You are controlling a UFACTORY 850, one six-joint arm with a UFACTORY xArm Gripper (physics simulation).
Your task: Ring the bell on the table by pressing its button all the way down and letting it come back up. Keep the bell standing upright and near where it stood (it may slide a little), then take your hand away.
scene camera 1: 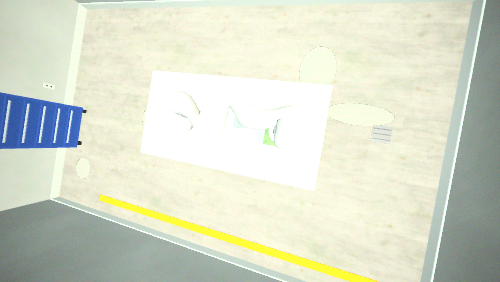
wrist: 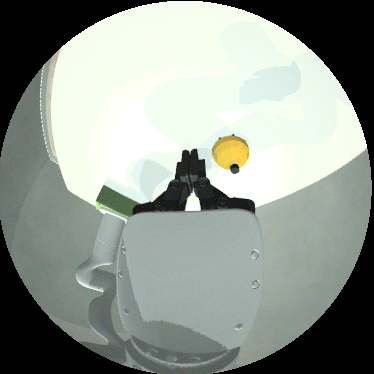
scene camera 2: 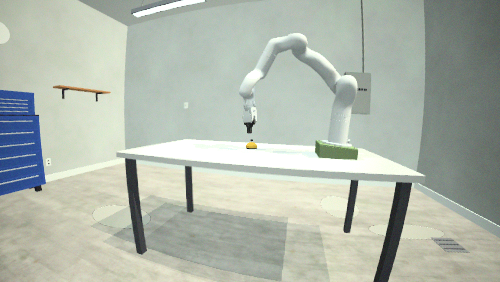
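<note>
A yellow dome bell (scene camera 2: 251,146) (wrist: 230,151) stands upright on the white table (scene camera 2: 280,167) (wrist: 100,90). Its small black button (scene camera 2: 251,140) (wrist: 234,168) is on top and stands up. My gripper (scene camera 2: 249,131) (wrist: 191,158) is shut with nothing between its fingers. It points down and hangs a little above the bell in the scene camera 2 view, not touching it. In the wrist view the bell is to the right of the fingertips. The bell does not show in the scene camera 1 view, where the arm covers part of the table.
The arm's green base block (scene camera 1: 268,137) (scene camera 2: 336,150) (wrist: 117,201) sits on the table, to the right of the bell in the scene camera 2 view. A blue drawer cabinet (scene camera 1: 37,121) (scene camera 2: 17,145) stands apart from the table. A wooden shelf (scene camera 2: 81,90) is on the wall.
</note>
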